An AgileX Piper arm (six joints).
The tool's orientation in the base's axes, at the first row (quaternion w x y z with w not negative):
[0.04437 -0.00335 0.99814 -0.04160]
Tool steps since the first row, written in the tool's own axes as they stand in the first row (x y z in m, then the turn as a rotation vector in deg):
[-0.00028 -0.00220 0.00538 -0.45 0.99 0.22]
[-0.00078 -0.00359 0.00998 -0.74 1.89 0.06]
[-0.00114 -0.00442 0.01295 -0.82 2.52 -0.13]
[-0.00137 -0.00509 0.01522 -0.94 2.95 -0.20]
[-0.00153 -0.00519 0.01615 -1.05 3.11 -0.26]
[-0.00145 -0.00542 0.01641 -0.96 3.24 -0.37]
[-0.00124 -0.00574 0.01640 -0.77 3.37 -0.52]
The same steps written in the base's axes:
[0.00076 -0.00263 -0.00513 0.46 0.97 -0.26]
[0.00167 -0.00440 -0.00954 0.74 1.89 -0.15]
[0.00230 -0.00546 -0.01239 0.80 2.53 -0.01]
[0.00273 -0.00632 -0.01456 0.91 2.97 0.04]
[0.00297 -0.00649 -0.01546 1.01 3.13 0.09]
[0.00292 -0.00674 -0.01571 0.91 3.27 0.18]
[0.00271 -0.00706 -0.01569 0.71 3.41 0.30]

